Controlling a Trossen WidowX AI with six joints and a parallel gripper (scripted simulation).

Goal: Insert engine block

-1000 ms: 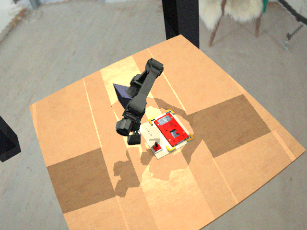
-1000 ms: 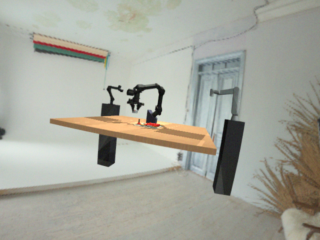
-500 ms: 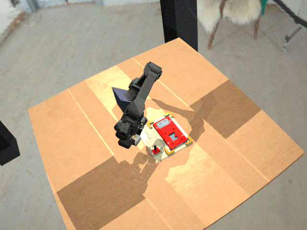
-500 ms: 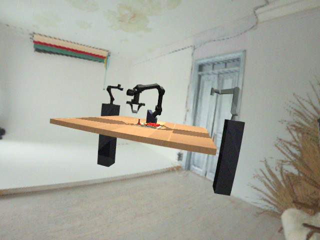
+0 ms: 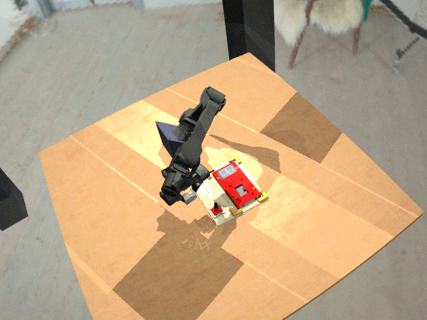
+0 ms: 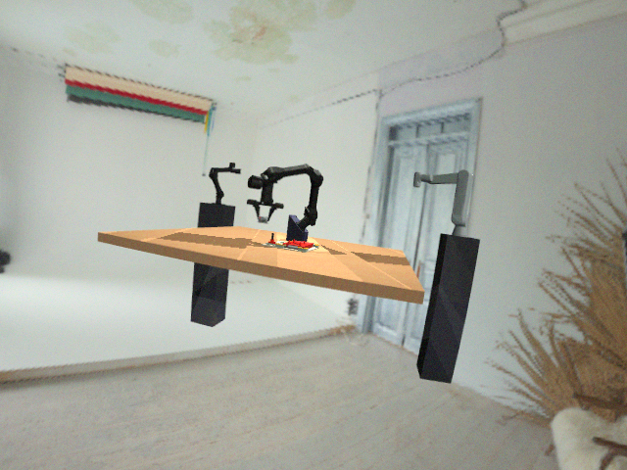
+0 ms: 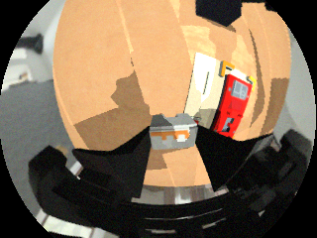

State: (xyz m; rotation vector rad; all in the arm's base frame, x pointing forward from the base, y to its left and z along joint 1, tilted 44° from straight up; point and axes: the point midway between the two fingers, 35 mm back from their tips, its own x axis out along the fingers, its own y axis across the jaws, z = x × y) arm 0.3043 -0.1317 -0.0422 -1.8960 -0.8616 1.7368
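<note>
Now: gripper tip 50 mm short of the black upright stick, 80 mm to the right of it and 80 mm above it. From my gripper tip the other things lie so: engine block (right at my gripper tip).
</note>
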